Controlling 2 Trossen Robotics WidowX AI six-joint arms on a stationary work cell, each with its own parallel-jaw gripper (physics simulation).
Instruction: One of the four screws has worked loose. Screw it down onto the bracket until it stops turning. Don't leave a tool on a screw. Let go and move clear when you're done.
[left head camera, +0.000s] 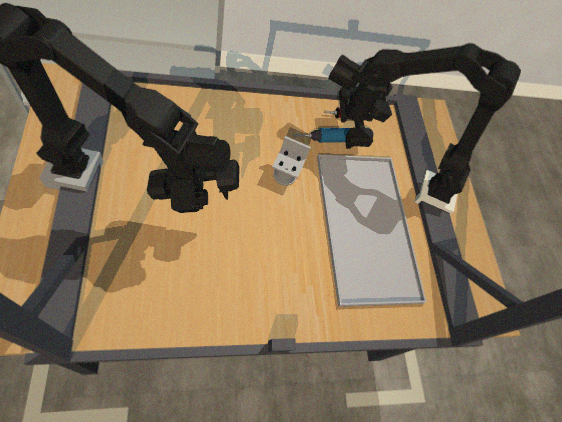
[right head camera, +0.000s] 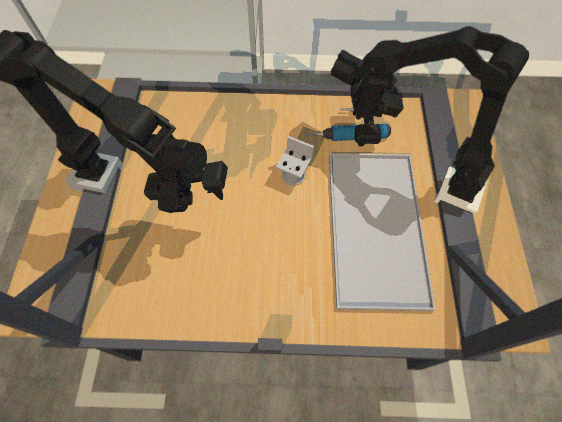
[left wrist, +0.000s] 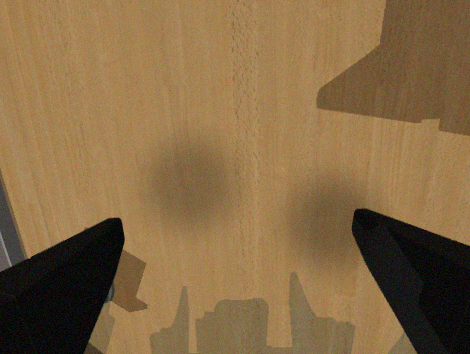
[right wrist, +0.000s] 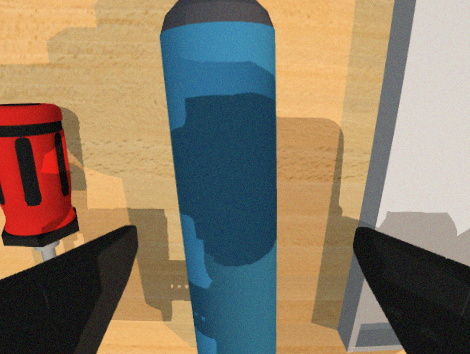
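Pixels of known places: left gripper, fingertip midpoint: (right head camera: 204, 200) (left wrist: 240, 224); right gripper, fingertip midpoint: (left head camera: 345, 135) (right wrist: 247, 237); left arm's base, link origin: (left head camera: 70, 164) (right head camera: 92, 169); right arm's base, link origin: (left head camera: 440, 190) (right head camera: 463, 188).
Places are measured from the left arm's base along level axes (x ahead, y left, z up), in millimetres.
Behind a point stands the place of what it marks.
The grey bracket (left head camera: 299, 145) {x 517, y 153, z 64 mm} (right head camera: 301, 145) {x 515, y 154, z 60 mm} stands mid-table on a round foot. Several dark screw heads show on its sloped face; I cannot tell which is loose. A blue driver (left head camera: 332, 135) {x 616, y 268, z -4 mm} (right head camera: 343, 132) {x 611, y 269, z -3 mm} (right wrist: 225, 175) {x 681, y 301, z 0 mm} lies behind it to the right, its bit pointing left. A red screwdriver (left head camera: 338, 113) {x 631, y 366, z -16 mm} (right wrist: 32, 185) {x 655, y 374, z -14 mm} lies farther back, partly hidden by the right arm. My right gripper (left head camera: 359, 136) (right head camera: 368, 134) {x 654, y 286, z -10 mm} (right wrist: 247, 237) {x 654, y 286, z -10 mm} is open, fingers on either side of the blue handle. My left gripper (left head camera: 214, 198) {x 329, y -52, z 62 mm} (right head camera: 204, 199) {x 329, y -52, z 62 mm} (left wrist: 240, 224) {x 329, y -52, z 62 mm} is open and empty above the table, left of the bracket.
A shallow grey tray (left head camera: 329, 230) {x 635, y -18, z -26 mm} (right head camera: 334, 230) {x 637, y -16, z -25 mm} (right wrist: 378, 150) {x 699, y 232, z -34 mm} lies right of the bracket and in front of the blue driver. Its edge is close beside the right gripper's fingers. A dark frame (left head camera: 200, 350) {x 384, y -350, z -41 mm} (right head camera: 200, 346) {x 399, y -350, z -40 mm} borders the table.
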